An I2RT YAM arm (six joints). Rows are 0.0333 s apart.
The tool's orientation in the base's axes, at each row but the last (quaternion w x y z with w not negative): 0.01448, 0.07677, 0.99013, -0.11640; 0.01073, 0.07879, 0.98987, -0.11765; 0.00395, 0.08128, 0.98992, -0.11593; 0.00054, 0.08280, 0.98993, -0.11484; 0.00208, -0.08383, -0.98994, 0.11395; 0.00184, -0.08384, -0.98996, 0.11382; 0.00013, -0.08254, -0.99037, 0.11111; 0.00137, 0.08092, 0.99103, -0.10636; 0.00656, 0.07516, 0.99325, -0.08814; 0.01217, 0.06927, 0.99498, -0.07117; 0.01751, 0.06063, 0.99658, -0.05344
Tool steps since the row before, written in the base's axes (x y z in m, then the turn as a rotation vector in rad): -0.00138, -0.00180, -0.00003, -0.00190, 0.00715, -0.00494; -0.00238, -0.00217, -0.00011, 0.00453, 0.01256, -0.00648; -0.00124, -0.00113, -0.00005, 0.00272, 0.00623, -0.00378; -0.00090, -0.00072, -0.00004, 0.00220, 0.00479, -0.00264; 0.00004, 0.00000, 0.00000, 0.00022, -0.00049, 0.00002; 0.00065, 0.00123, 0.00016, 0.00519, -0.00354, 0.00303; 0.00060, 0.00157, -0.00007, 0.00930, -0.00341, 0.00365; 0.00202, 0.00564, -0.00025, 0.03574, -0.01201, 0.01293; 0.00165, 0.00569, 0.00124, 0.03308, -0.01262, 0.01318; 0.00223, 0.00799, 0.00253, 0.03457, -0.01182, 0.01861; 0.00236, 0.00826, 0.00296, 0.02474, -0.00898, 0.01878
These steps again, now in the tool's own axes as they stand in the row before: 0.00110, -0.00194, 0.00043, 0.00317, 0.00770, 0.00312; 0.00202, -0.00243, 0.00061, -0.00229, 0.01427, 0.00336; 0.00104, -0.00127, 0.00032, -0.00159, 0.00729, 0.00221; 0.00077, -0.00083, 0.00022, -0.00133, 0.00556, 0.00144; -0.00004, 0.00001, 0.00000, -0.00030, -0.00044, 0.00009; -0.00044, 0.00125, -0.00045, -0.00575, -0.00322, -0.00227; -0.00033, 0.00162, -0.00029, -0.00980, -0.00256, -0.00298; -0.00109, 0.00582, -0.00098, -0.03745, -0.00856, -0.01062; -0.00082, 0.00557, -0.00222, -0.03492, -0.00960, -0.01076; -0.00121, 0.00779, -0.00362, -0.03647, -0.00937, -0.01623; -0.00148, 0.00813, -0.00377, -0.02639, -0.00779, -0.01698
